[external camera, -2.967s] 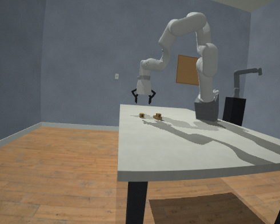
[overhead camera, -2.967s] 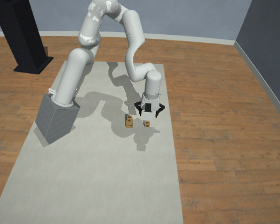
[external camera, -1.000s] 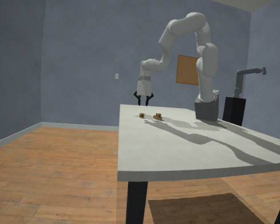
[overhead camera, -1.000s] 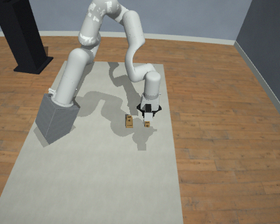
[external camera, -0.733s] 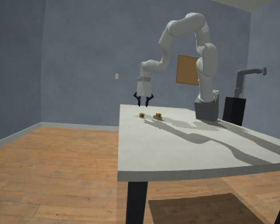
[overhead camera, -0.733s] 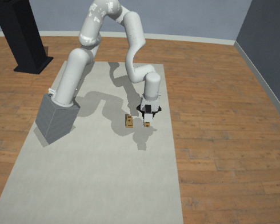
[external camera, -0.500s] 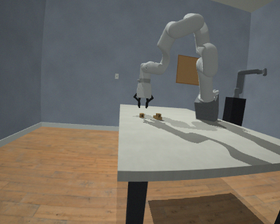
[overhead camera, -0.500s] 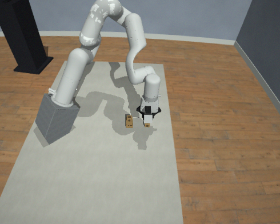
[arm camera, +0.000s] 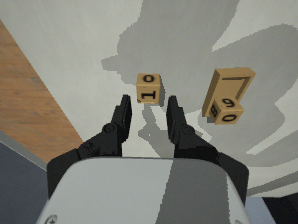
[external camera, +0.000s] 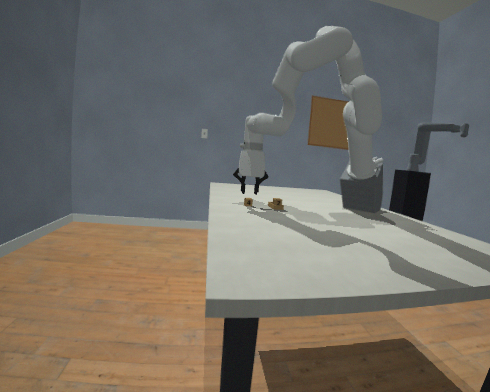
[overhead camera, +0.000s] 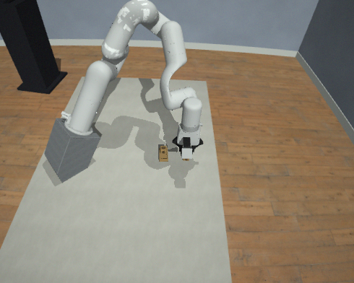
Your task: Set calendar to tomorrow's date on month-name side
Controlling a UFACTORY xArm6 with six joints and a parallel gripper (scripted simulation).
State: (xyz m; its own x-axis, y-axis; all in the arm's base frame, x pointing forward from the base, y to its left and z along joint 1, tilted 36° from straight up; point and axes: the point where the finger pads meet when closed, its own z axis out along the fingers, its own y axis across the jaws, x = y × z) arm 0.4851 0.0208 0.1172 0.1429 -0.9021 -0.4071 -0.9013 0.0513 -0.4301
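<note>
Now: the wooden digit cube 50 mm below my hand. The rest, counted from my hand: wooden calendar tray 110 mm behind, 60 mm below, 10 mm to the right.
</note>
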